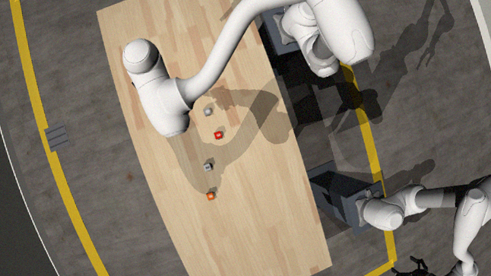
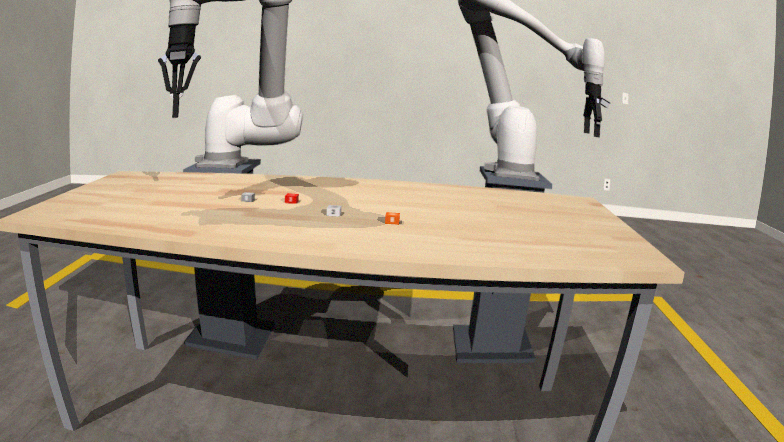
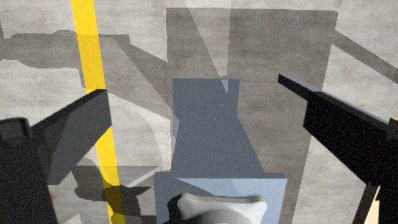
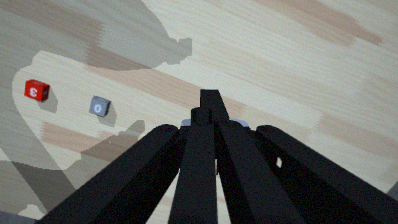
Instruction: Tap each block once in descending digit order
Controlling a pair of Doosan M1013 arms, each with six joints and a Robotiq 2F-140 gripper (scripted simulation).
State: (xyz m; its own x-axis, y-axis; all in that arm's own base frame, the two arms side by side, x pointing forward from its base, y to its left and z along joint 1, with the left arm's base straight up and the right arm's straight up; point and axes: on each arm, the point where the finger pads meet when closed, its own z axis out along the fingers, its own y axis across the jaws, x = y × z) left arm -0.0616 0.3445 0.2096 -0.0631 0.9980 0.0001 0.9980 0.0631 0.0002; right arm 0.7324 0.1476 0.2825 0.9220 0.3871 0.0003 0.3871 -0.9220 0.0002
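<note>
My right hand is 4 cm short of the orange block, 58 cm to the right of it and 27 cm above it. Round my right hand: red block (13 cm behind, 32 cm to the left, 27 cm below); then white block (2 cm behind, 44 cm to the left, 27 cm below).
</note>
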